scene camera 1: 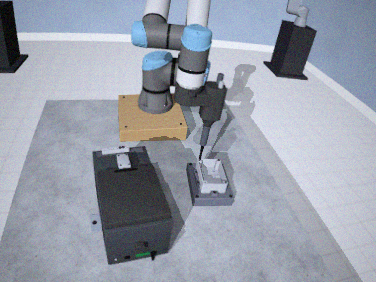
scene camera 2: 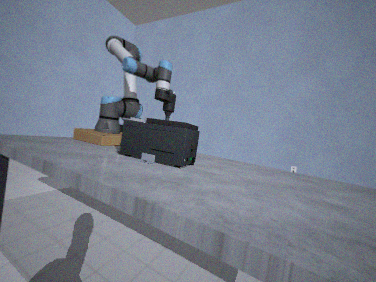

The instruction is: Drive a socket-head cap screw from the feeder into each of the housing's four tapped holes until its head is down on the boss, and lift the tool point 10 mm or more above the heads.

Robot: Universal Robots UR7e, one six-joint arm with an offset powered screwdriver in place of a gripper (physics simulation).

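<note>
The powered screwdriver (scene camera 1: 201,157) (scene camera 2: 168,116) points down. In scene camera 1 its thin bit ends at the back left corner of the light grey housing (scene camera 1: 213,188), at or just above the rim. Whether the tip touches a screw or the boss is too small to tell. The housing is an open box on a dark fixture block (scene camera 1: 213,200). The dark screw feeder (scene camera 1: 132,195) (scene camera 2: 157,142) stands left of it in scene camera 1. In scene camera 2 the feeder hides the housing and the bit's tip. Screw heads in the corners are too blurred to make out.
The arm's base stands on a wooden block (scene camera 1: 152,133) (scene camera 2: 95,136) behind the feeder and fixture. A small plate (scene camera 1: 94,223) (scene camera 2: 148,158) sits at the feeder's outer side. Dark pedestals (scene camera 1: 292,50) stand on the floor beyond the table.
</note>
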